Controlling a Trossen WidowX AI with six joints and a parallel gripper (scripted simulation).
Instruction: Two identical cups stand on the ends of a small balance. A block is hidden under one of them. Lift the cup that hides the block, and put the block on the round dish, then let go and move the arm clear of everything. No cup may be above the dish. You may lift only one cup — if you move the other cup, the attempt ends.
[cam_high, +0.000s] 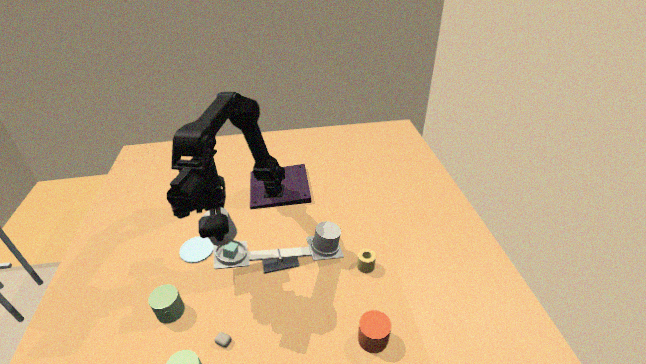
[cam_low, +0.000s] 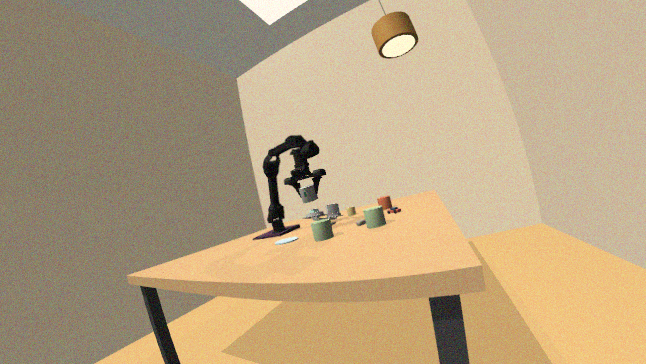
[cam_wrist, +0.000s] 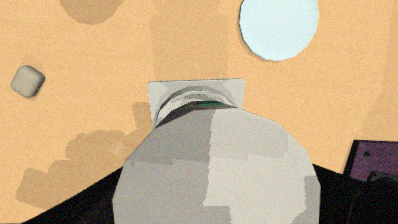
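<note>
The pale green block is 10 mm to the left of my gripper tip and 80 mm below it. The rest, counted from my gripper tip: pale blue round dish: 80 mm behind, 120 mm to the right, 160 mm below; small grey pebble: 200 mm ahead, 30 mm to the left, 160 mm below; yellow ring: 20 mm behind, 370 mm to the left, 140 mm below.
</note>
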